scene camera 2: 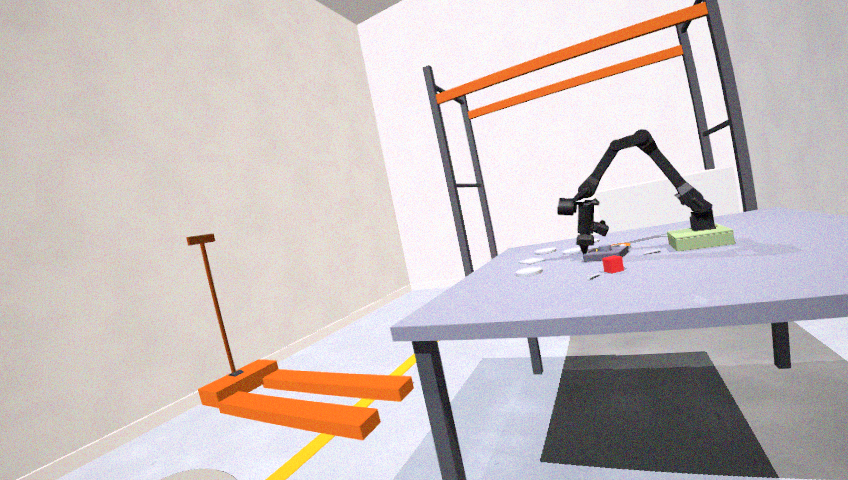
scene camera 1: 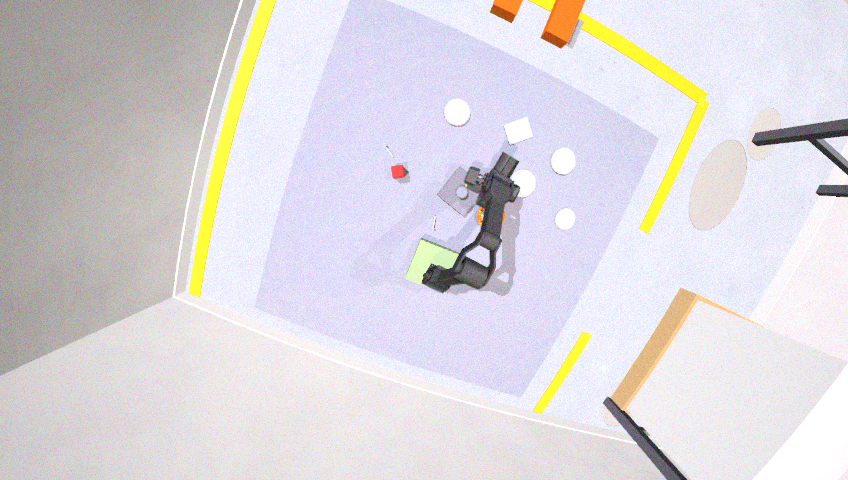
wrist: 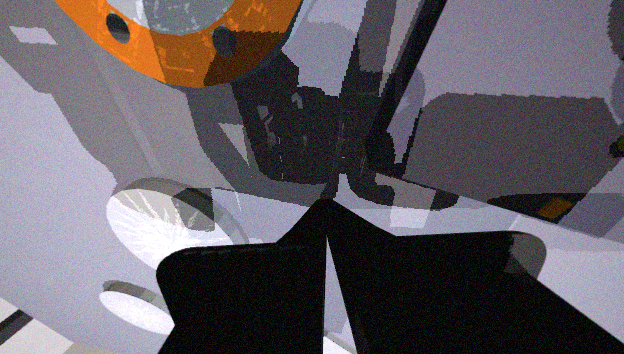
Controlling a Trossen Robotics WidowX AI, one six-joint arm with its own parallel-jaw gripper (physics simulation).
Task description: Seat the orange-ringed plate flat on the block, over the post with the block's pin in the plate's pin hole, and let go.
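Places are measured from the arm's base along level axes (x ahead, y left, z up), in millimetres.
Where they show: gripper, fingertip midpoint: [wrist: 324,206]; arm's base, link origin: [scene camera 2: 704,228] [scene camera 1: 434,274].
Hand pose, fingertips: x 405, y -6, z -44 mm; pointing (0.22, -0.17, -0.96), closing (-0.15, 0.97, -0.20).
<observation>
Each offset is from my fingertips to the top centre of the thing. "spot": to the spot under its first point. Level surfaces: height alone.
The orange-ringed plate {108 mm back, 67 mm right, 9 mm up} [scene camera 1: 480,216] [scene camera 2: 621,244] [wrist: 185,67] lies beside the block, partly hidden under the arm in the first scene view and cut off at the top of the wrist view. The dark grey block {94 mm back, 82 mm left, 40 mm up} [scene camera 1: 453,198] [scene camera 2: 606,255] [wrist: 500,55] lies on the table with its round post {40 mm up} [scene camera 1: 462,191] standing up. The small yellow pin {spot: 60 mm back, 76 mm left, 22 mm up} [wrist: 618,147] shows at the right edge of the wrist view. My gripper [scene camera 2: 584,252] [wrist: 324,206] is shut and empty, pointing down low beside the block, near its edge. Whether its tips touch anything is unclear.
White discs {142 mm ahead, 243 mm left, 9 mm up} [scene camera 1: 457,112] {218 mm ahead, 194 mm right, 8 mm up} [scene camera 1: 562,160] {43 mm ahead, 334 mm right, 5 mm up} [scene camera 1: 565,218] {60 mm ahead, 103 mm right, 7 mm up} [wrist: 155,225] and a white square {spot: 213 mm ahead, 17 mm left, 3 mm up} [scene camera 1: 518,130] lie around the block. A red cube {149 mm back, 315 mm left, 38 mm up} [scene camera 1: 398,171] [scene camera 2: 612,264] is on its far side from the arm. The arm stands on a green base [scene camera 1: 423,258] [scene camera 2: 702,239]. Thin pieces {103 mm back, 382 mm left, 11 mm up} [scene camera 1: 389,151] {242 mm back, 105 mm left, 11 mm up} [scene camera 1: 434,223] lie nearby.
</observation>
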